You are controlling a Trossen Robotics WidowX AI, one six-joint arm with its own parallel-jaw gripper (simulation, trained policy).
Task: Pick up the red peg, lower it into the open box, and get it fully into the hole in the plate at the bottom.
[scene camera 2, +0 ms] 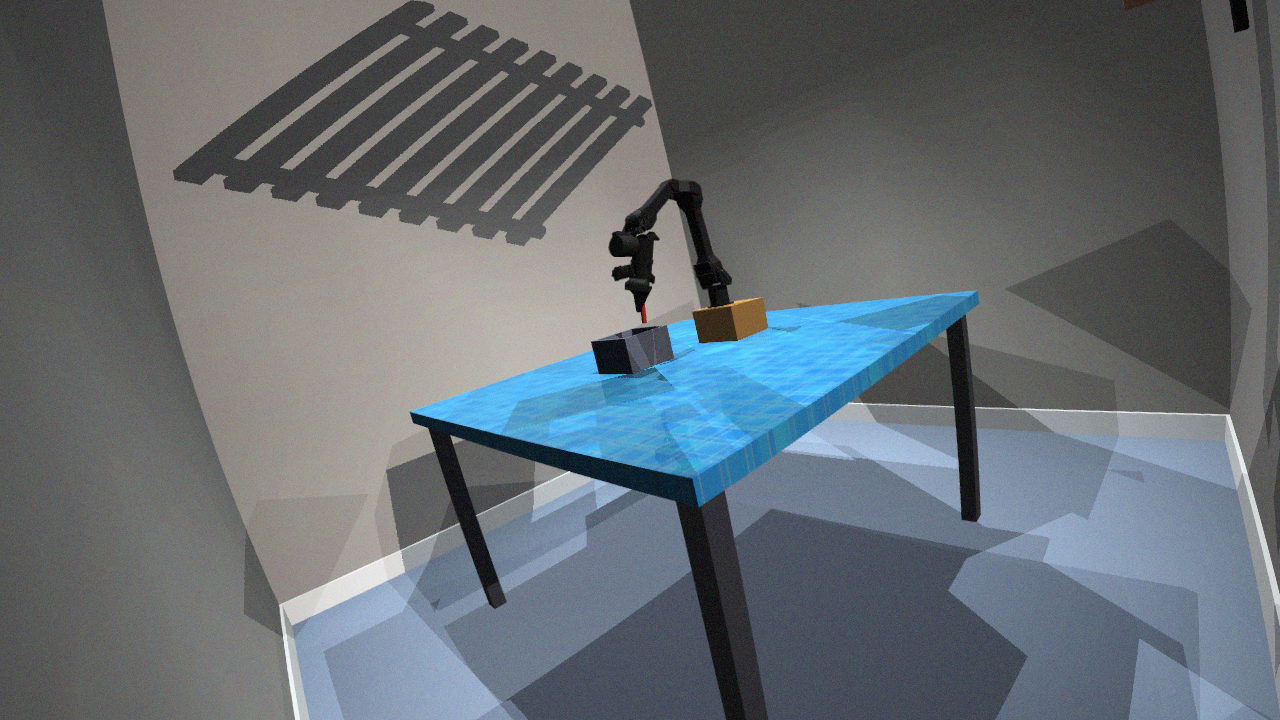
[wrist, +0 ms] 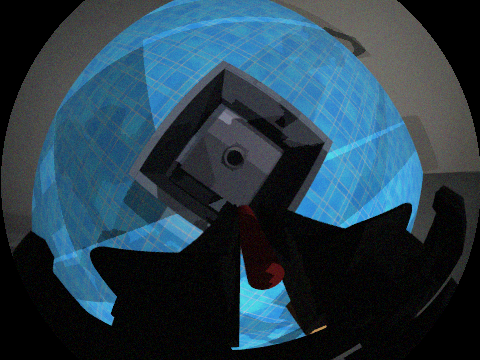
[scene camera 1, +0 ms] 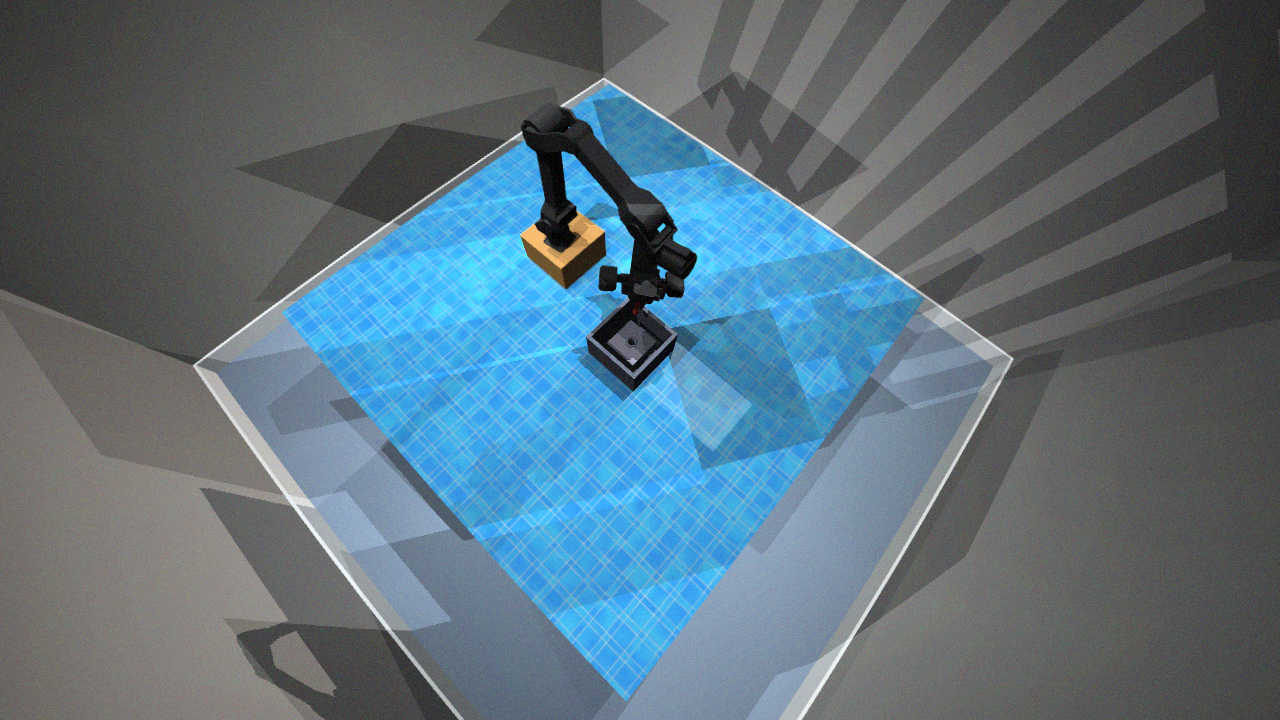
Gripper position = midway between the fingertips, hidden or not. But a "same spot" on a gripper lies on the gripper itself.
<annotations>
The gripper shows in scene camera 2 [638, 311], in the wrist view and in scene camera 1. A dark box shows in scene camera 2 [628, 352], in the wrist view [158, 168] and in scene camera 1 [597, 339]. A grey plate shows in the wrist view and in scene camera 1; in scene camera 2 it is hidden by the dark box. One and the same spot on the grey plate: [wrist: 256, 155] is [scene camera 1: 621, 342]. One and the same spot on the gripper: [scene camera 1: 626, 288] is [wrist: 411, 250].
</annotations>
